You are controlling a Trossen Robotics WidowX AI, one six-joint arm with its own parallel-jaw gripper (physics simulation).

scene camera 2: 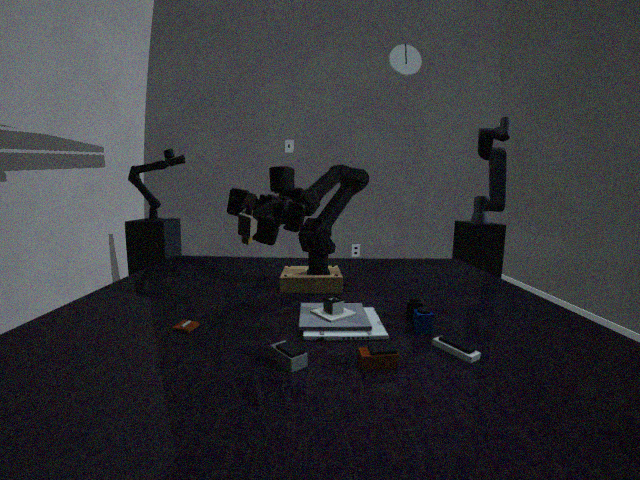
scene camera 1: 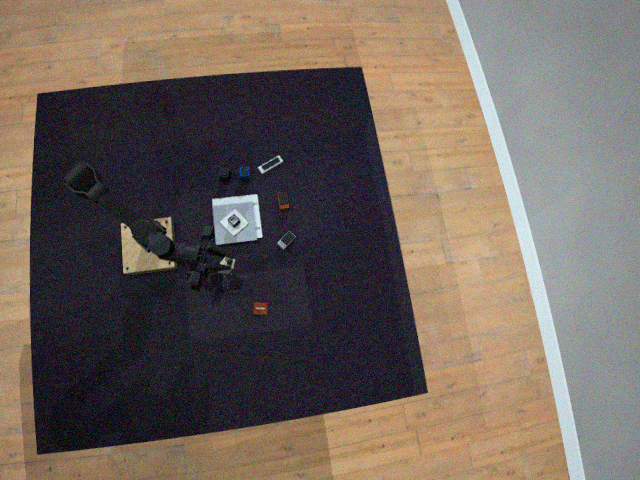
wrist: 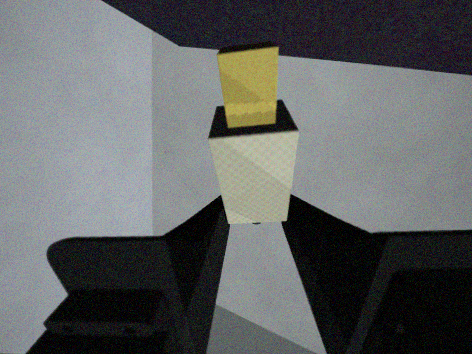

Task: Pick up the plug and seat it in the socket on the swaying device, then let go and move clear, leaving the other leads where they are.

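Observation:
The plug (scene camera 1: 226, 264) (scene camera 2: 247, 227) (wrist: 254, 175) has a cream body, a dark end face and a yellow tip. My gripper (scene camera 1: 222, 262) (wrist: 254, 198) is shut on its body and holds it high above the dark mat. In the wrist view the yellow tip points away from the fingers. The socket block (scene camera 1: 234, 220) (scene camera 2: 333, 306) is small and grey with a dark top. It sits on a white diamond-shaped plate (scene camera 1: 242, 224) (scene camera 2: 344, 313) on a grey slab (scene camera 1: 221, 205) (scene camera 2: 310, 323). The plug is apart from the socket, off toward the lower left in scene camera 1.
A white slab (scene camera 1: 260, 229) (scene camera 2: 379, 328) lies under the grey one. Around it are a silver block (scene camera 1: 286, 240) (scene camera 2: 297, 363), an orange block (scene camera 1: 283, 200) (scene camera 2: 378, 360), a long white piece (scene camera 1: 270, 164), a blue block (scene camera 1: 244, 172) (scene camera 2: 423, 322), a black block (scene camera 1: 224, 174) and a flat orange piece (scene camera 1: 260, 308) (scene camera 2: 186, 325).

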